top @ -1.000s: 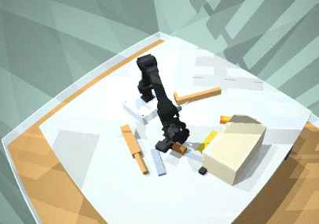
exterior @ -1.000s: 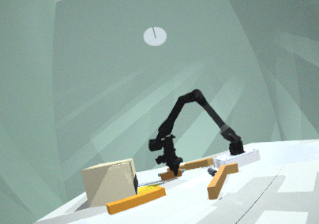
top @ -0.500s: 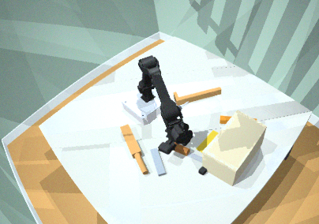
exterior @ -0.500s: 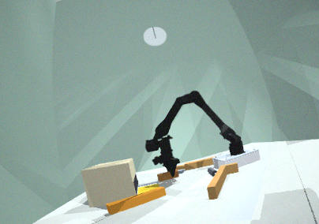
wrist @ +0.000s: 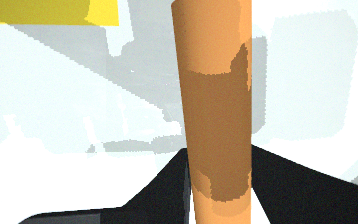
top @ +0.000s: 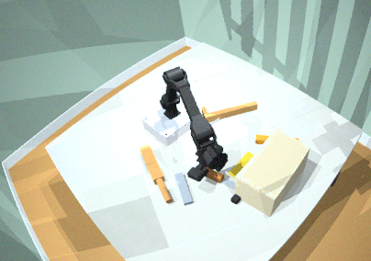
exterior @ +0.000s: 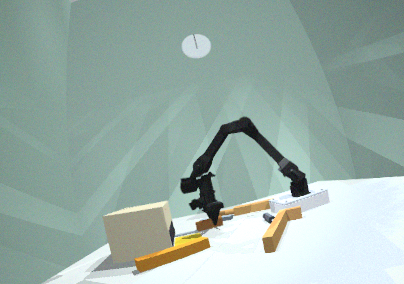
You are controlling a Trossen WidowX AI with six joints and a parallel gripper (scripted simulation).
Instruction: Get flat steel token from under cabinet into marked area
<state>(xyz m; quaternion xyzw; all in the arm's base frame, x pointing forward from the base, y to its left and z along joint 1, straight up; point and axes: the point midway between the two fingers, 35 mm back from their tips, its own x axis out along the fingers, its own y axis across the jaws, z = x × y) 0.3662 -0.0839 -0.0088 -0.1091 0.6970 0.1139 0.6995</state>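
Now: the grey flat bar 10 mm behind my gripper tip and 120 mm to the right of it. Round my gripper tip: orange paddle 120 mm behind, 170 mm to the right, 10 mm above; orange bar 100 mm ahead, 350 mm to the left, 10 mm above.
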